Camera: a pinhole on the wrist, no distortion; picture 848 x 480 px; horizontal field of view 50.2 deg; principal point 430.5 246.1 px. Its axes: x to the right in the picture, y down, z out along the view. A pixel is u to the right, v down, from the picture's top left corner.
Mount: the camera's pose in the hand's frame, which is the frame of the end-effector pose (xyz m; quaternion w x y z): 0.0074 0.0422 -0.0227 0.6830 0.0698 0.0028 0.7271
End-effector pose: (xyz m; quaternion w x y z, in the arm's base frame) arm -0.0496 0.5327 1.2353 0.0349 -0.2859 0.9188 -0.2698
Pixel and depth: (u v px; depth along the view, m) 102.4 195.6 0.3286
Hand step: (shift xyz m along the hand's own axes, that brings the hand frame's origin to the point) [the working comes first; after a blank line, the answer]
In the camera's frame: -0.1191 -0.0183 0.3286

0.0670 -0.1049 0.2892
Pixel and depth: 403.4 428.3 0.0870
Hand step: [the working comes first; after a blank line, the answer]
In the camera's frame: -0.0026 0.0175 0.0870

-0.0007 0.0305 0.0649
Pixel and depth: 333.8 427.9 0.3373
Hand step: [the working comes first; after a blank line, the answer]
In the camera's frame: -0.0360 0.0677 0.3373

-0.0223 -0.0289 0.3145
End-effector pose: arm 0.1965 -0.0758 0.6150 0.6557 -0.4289 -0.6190 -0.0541
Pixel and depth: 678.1 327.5 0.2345
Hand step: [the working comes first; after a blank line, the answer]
In the camera's frame: 0.0641 0.0211 0.2345

0.0075 0.0831 0.2179
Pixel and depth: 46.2 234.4 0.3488
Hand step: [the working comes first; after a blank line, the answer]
In the camera's frame: -0.1481 -0.0045 0.3488

0.0571 -0.1365 0.3078
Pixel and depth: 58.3 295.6 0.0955
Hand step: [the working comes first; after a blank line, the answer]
In the camera's frame: -0.0393 0.0052 0.0955

0.0145 -0.0059 0.0686
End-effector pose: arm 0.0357 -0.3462 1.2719 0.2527 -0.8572 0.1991 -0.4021
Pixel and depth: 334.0 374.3 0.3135
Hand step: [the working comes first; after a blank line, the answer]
In the camera's frame: -0.0334 0.0444 0.3135

-0.0017 -0.0226 0.2889
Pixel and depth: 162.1 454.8 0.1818
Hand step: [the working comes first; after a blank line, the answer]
In the camera's frame: -0.0539 0.0419 0.1818

-0.0120 -0.0308 0.1562
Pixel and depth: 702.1 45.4 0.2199
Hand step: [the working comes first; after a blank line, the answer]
In the camera's frame: 0.0660 -0.0488 0.2199

0.0752 0.0910 0.1967
